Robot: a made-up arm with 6 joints.
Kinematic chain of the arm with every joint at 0, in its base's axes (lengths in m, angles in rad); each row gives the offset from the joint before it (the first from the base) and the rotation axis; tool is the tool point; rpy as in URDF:
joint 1: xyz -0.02 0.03 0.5 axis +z
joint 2: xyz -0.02 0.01 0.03 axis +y
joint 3: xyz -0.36 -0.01 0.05 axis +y
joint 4: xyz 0.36 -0.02 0.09 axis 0.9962 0 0.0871
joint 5: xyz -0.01 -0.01 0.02 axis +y
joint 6: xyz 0.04 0.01 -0.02 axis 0.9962 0 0.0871
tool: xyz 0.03 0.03 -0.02 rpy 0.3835 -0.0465 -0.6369
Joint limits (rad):
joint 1: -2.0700..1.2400
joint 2: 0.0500..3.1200
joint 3: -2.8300..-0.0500
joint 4: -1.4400..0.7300
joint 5: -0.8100..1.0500
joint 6: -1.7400..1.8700
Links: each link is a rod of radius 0.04 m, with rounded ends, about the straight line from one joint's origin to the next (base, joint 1, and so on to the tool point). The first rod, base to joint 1, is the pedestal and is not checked.
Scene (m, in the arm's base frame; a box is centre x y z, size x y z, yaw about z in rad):
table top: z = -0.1
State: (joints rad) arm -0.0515 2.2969 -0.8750 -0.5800 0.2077 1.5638
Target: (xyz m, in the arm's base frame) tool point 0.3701 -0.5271 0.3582
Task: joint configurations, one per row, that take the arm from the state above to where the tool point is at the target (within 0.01 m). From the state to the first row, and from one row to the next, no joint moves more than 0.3 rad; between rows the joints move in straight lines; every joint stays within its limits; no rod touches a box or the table.
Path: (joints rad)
1: -0.2815 2.4147 -1.1247 -0.5510 0.1730 1.5998
2: -0.5114 2.5326 -1.3744 -0.5220 0.1382 1.6357
3: -0.7414 2.6504 -1.6241 -0.4929 0.1035 1.6717
4: -0.9713 2.7683 -1.8737 -0.4639 0.0687 1.7076

